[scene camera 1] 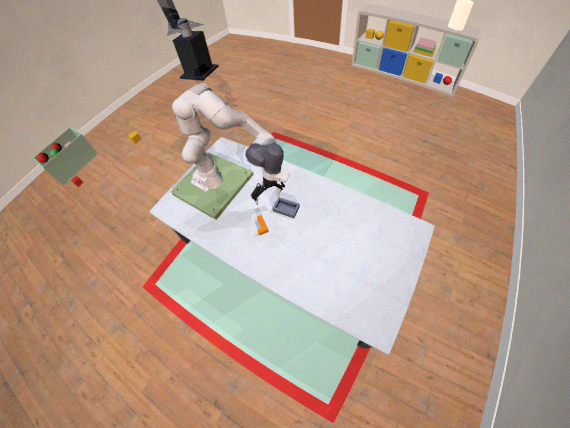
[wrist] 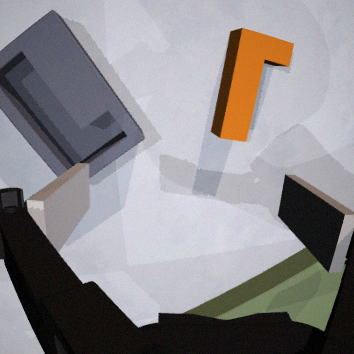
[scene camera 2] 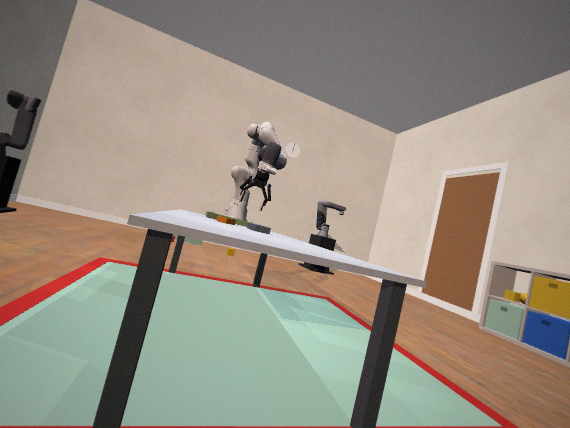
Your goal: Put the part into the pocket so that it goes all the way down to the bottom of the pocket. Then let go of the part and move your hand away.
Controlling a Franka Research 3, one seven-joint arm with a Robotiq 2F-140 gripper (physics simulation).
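Note:
The part, an orange L-shaped block [scene camera 1: 262,224] [scene camera 2: 226,220] [wrist: 243,85], lies flat on the white table, apart from the pocket block. In the wrist view its short arm points right at the upper end. The dark grey block [scene camera 1: 287,215] [scene camera 2: 259,228] [wrist: 75,65] sits beside it on the table, with an L-shaped pocket [wrist: 55,115] open upward and no part in it. My gripper [scene camera 1: 268,198] [scene camera 2: 252,202] [wrist: 187,190] is open and empty, above the table. In the wrist view, the part is ahead of the fingers and the pocket block is ahead of the left finger.
The green base plate [scene camera 1: 225,195] [wrist: 300,295] under the arm's foot lies behind the part, on the robot's side of the table [scene camera 1: 340,250] [scene camera 2: 300,250]. A shelf unit, a bin with balls and another robot on a black stand are away from the table.

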